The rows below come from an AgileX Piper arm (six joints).
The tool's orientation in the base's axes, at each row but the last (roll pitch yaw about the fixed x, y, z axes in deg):
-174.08 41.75 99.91
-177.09 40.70 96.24
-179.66 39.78 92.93
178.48 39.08 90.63
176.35 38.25 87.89
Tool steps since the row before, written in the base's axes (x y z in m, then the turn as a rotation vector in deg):
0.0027 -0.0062 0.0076 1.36 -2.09 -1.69
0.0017 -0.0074 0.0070 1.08 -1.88 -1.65
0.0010 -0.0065 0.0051 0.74 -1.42 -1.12
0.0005 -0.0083 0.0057 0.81 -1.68 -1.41
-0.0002 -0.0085 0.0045 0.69 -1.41 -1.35
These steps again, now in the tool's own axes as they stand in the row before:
-0.0100 0.0015 -0.0015 -0.59 1.26 2.67
-0.0103 0.0009 -0.0004 -0.43 1.00 2.50
-0.0083 0.0007 0.0003 -0.40 0.68 1.79
-0.0100 0.0004 0.0008 -0.42 0.73 2.18
-0.0095 0.0000 0.0017 -0.25 0.62 1.96

